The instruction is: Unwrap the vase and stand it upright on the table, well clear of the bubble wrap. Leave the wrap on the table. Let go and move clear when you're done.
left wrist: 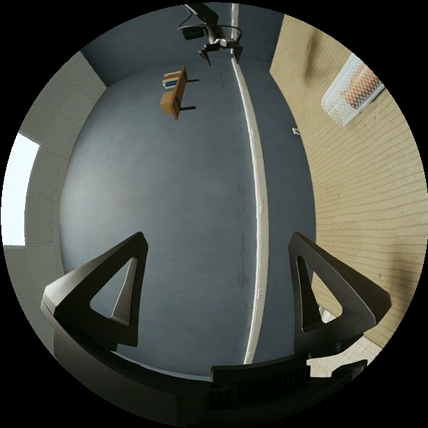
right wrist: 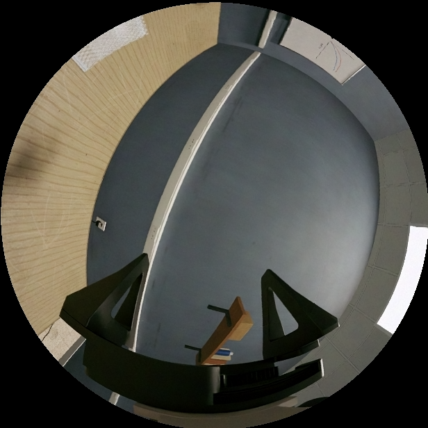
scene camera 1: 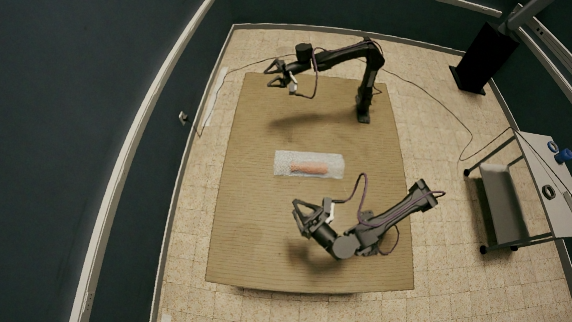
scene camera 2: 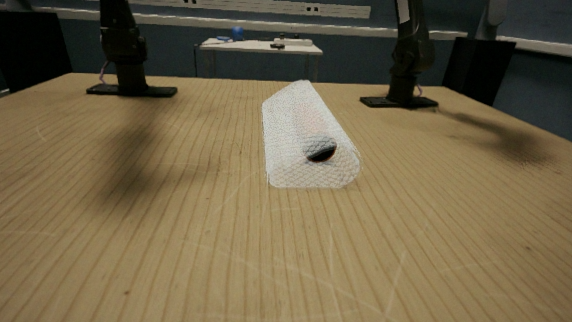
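The orange vase (scene camera 1: 310, 168) (scene camera 2: 321, 153) (left wrist: 362, 86) lies on its side inside clear bubble wrap (scene camera 1: 282, 158) (scene camera 2: 282, 167) (left wrist: 335, 105) (right wrist: 112, 44) near the middle of the table (scene camera 1: 245, 250) (scene camera 2: 150, 260). Its dark round opening shows at the near end in scene camera 2; in the right wrist view the vase is not visible. My left gripper (scene camera 1: 294, 206) (left wrist: 216, 240) is open and empty, raised above the table below the wrap in scene camera 1. My right gripper (scene camera 1: 267, 78) (right wrist: 207, 269) is open and empty, raised near the table's top edge in that view.
A white-topped cart (scene camera 1: 532, 150) (scene camera 2: 255, 46) with blue items stands on the floor beyond the arm bases. A black box-like stand (scene camera 1: 484, 57) is at the upper right in scene camera 1. A cable (scene camera 1: 440, 100) runs across the floor. A shelf (left wrist: 177, 97) (right wrist: 225, 332) is on the wall.
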